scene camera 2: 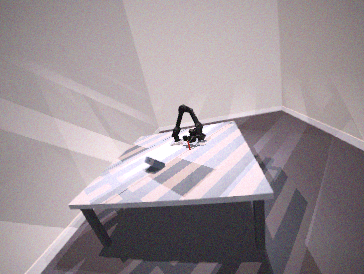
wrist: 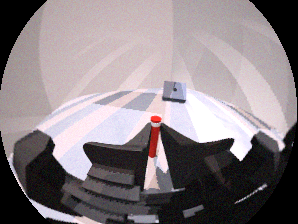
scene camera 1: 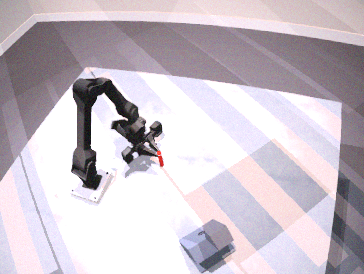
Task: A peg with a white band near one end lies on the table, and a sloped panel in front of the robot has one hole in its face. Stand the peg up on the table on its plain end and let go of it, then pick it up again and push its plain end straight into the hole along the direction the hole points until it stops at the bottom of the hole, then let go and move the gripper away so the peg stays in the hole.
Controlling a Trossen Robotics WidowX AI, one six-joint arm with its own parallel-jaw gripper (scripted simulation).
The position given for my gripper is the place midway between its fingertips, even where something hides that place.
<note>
I see my gripper [scene camera 1: 159,154] and a sloped grey panel [scene camera 1: 217,236].
My gripper also shows in the wrist view [wrist: 155,125].
</note>
